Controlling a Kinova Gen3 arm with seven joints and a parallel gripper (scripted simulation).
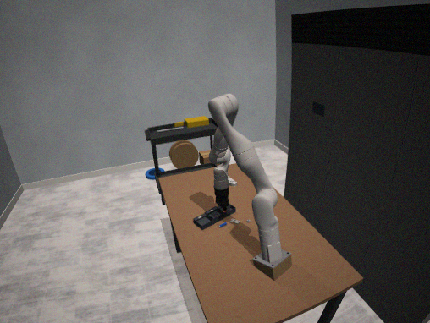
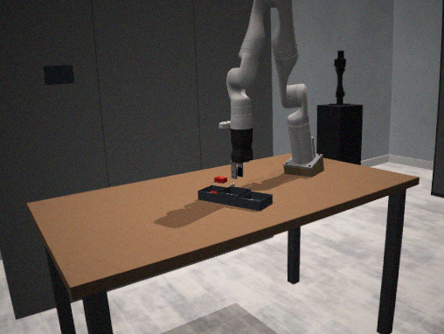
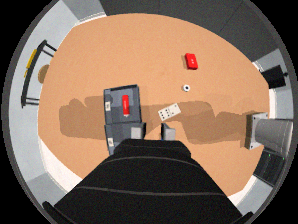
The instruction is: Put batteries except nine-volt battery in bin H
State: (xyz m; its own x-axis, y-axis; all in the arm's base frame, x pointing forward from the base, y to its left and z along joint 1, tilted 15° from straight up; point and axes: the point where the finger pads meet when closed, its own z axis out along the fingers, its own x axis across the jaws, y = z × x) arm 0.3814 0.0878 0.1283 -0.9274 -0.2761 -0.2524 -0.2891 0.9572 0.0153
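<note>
Now: hand 4 cm past the blue battery, 4 cm to the right of it and 8 cm above it. From my hand the other things lie so: red piece (8 cm ahead, 2 cm to the right, 7 cm below); then long bin (5 cm ahead, 6 cm to the left, 6 cm below); then white piece (3 cm behind, 4 cm to the right, 8 cm below).
</note>
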